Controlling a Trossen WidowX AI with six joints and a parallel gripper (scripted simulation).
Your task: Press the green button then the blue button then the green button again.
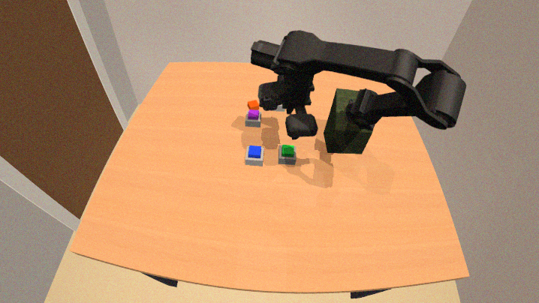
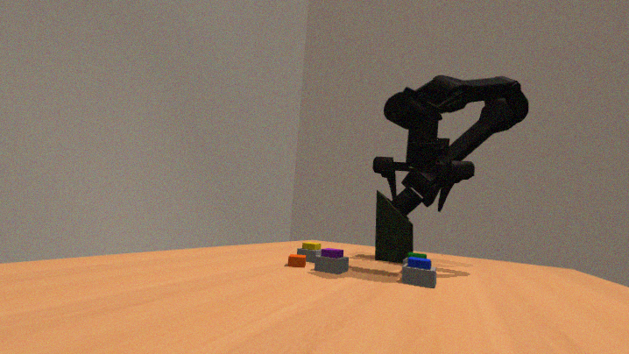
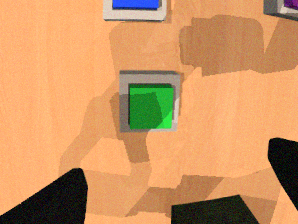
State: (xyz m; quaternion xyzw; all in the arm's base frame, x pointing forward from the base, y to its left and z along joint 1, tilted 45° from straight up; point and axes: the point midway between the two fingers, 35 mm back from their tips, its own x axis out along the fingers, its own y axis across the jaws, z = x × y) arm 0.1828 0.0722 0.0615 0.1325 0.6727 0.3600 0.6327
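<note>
Right now my gripper tip is 10 cm above the green button. Round my gripper tip: purple button (12 cm ahead, 12 cm to the right, 10 cm below); yellow button (5 cm ahead, 22 cm to the right, 10 cm below); blue button (9 cm ahead, 2 cm to the left, 10 cm below).
</note>
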